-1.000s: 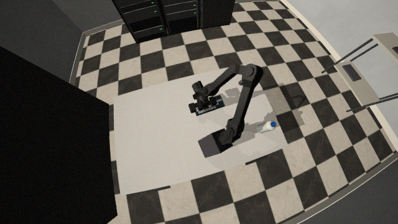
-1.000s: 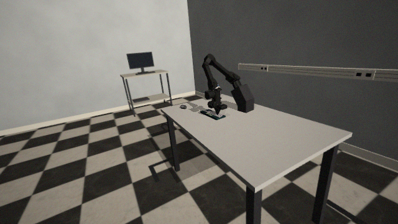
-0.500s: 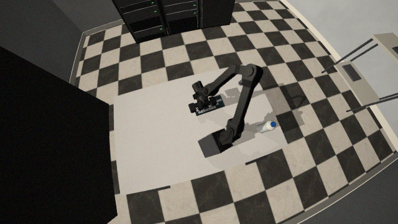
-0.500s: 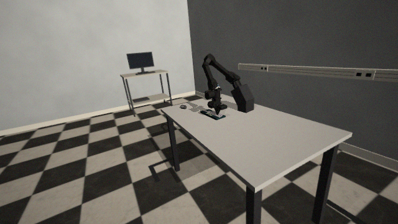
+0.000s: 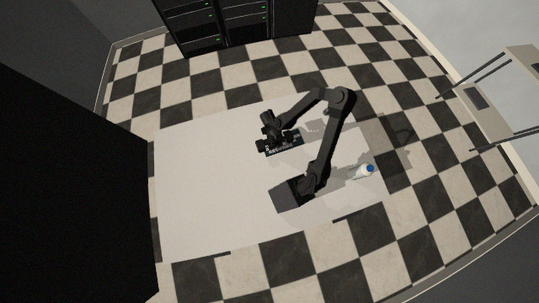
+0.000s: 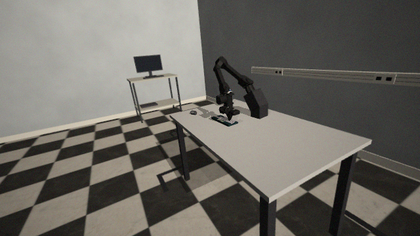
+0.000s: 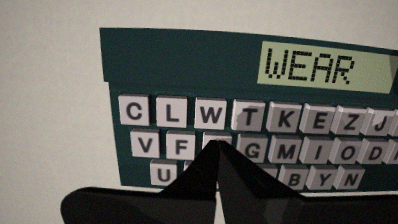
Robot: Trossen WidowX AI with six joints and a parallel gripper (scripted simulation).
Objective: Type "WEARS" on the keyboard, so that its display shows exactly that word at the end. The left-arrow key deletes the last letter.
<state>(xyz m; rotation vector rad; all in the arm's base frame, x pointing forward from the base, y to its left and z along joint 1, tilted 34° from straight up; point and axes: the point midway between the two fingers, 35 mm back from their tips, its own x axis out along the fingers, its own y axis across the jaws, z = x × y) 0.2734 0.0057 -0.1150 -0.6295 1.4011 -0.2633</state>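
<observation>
Now: hand 50 mm short of the left-arrow key, 150 mm to the left of it and 40 mm above it. Round my hand: dark object 190 mm ahead, 370 mm to the right, 30 mm below.
</observation>
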